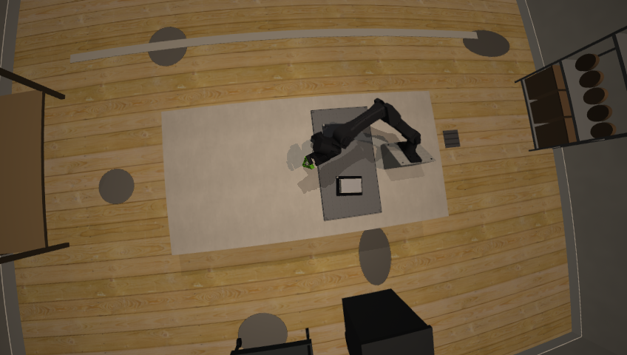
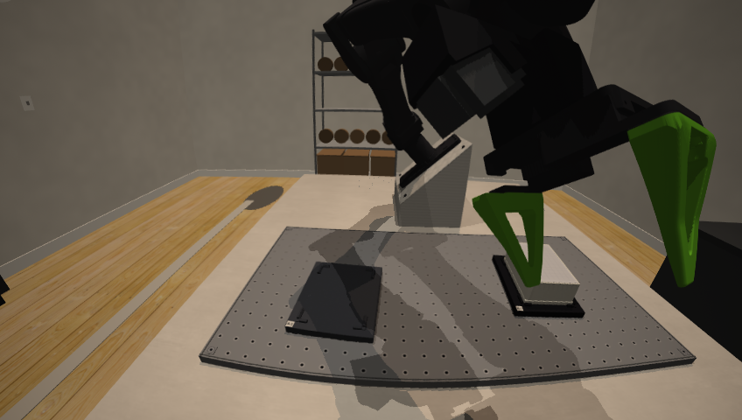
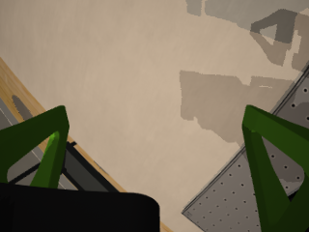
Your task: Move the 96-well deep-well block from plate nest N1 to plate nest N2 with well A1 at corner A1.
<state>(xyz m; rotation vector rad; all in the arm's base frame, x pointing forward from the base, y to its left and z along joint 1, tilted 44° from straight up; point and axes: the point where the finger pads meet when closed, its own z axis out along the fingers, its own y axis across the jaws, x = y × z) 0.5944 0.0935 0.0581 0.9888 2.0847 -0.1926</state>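
My hand is 25 cm past the pale grey 96-well deep-well block, 17 cm above it and 14 cm to the right of it. Round my hand: black plate nest N2: 20 cm to the right, 20 cm below, 20 cm behind; then A1 label: 19 cm below, 18 cm behind, 8 cm to the left; then black plate nest N1: 25 cm behind, 20 cm below, 14 cm to the left.
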